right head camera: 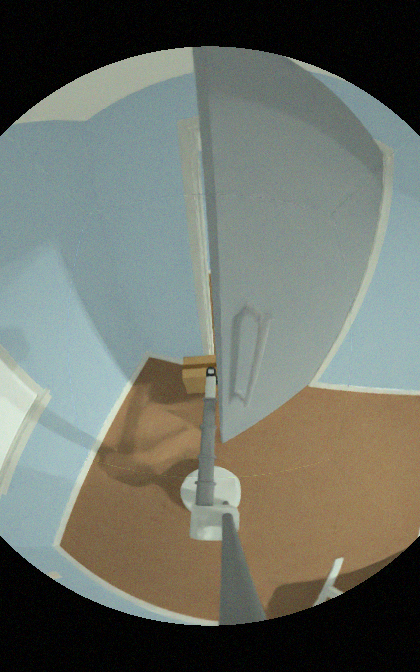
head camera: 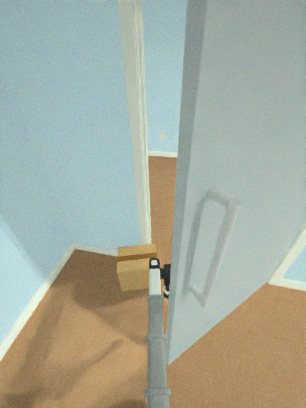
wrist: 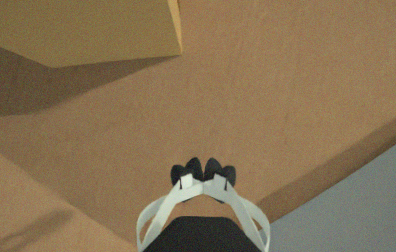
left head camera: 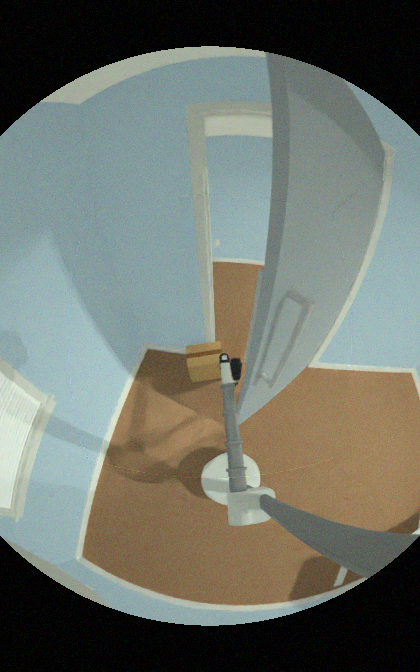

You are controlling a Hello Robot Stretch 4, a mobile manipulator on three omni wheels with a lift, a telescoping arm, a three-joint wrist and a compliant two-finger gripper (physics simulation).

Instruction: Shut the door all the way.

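Places are measured from the robot's base along level axes (x ahead, y left, z up), in centimetres.
Where they show: gripper, fingertip midpoint: [head camera: 168, 296] [wrist: 203, 171].
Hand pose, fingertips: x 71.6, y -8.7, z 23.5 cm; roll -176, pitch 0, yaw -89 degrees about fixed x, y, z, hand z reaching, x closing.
After its pixels a point has its place.
The grey door [head camera: 250, 125] @[x 49.3, y -19.9, z 140.1 cm] [left head camera: 320, 210] @[x 49.2, y -19.8, z 148.3 cm] [right head camera: 280, 210] @[x 49.4, y -20.2, z 149.4 cm] stands open, with a gap between its free edge and the white door frame [head camera: 135, 100] @[x 117.4, y 7.2, z 132.4 cm] [left head camera: 199, 200] @[x 117.5, y 7.6, z 141.7 cm]. Its pale handle [head camera: 221, 250] @[x 38.7, y -16.2, z 114.5 cm] [left head camera: 291, 344] @[x 38.9, y -15.8, z 113.1 cm] [right head camera: 257, 359] @[x 38.7, y -16.4, z 115.1 cm] is on the face to the right. Part of the door [wrist: 345, 215] @[x 61.8, y -33.8, z 10.0 cm] shows at the lower right in the wrist view. My gripper [wrist: 203, 171] @[x 71.6, y -8.7, z 23.5 cm] is shut and empty, its fingertips together. It is low, on the left side of the door's free edge, and partly hidden in the head view. Whether it touches the door cannot be told.
A cardboard box [head camera: 134, 275] @[x 90.8, y 15.3, z 18.5 cm] [left head camera: 204, 369] @[x 90.9, y 13.7, z 17.0 cm] [right head camera: 194, 381] @[x 90.6, y 17.6, z 17.8 cm] [wrist: 90, 30] @[x 91.3, y 9.7, z 13.7 cm] stands on the floor by the left foot of the door frame, left of my arm [head camera: 156, 340] @[x 34.9, y -0.1, z 65.8 cm] [right head camera: 206, 440] @[x 28.7, y 0.2, z 65.8 cm]. Blue walls with white baseboards stand at left and right. Brown floor shows through the doorway.
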